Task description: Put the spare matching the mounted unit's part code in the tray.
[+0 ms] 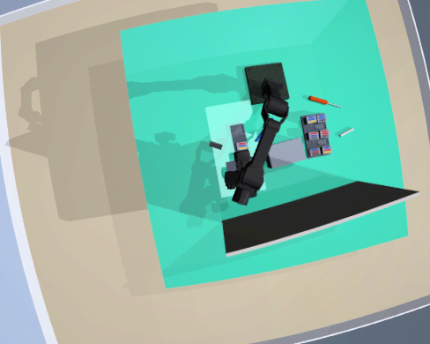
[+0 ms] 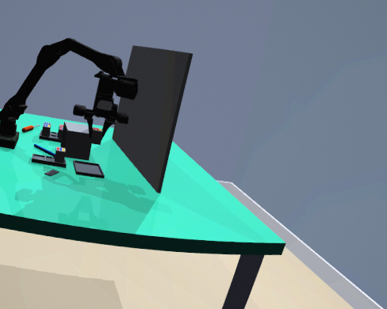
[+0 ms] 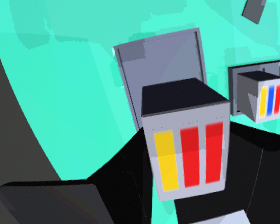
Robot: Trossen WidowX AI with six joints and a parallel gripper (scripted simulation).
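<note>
My gripper tip is 110 mm above the flat tray and 10 mm past it. From my gripper tip the other things lie so: spare block: 20 mm above; then grey box: 200 mm to the left, 90 mm behind, 60 mm below; then blue pen: 200 mm behind, 110 mm to the left, 110 mm below.
</note>
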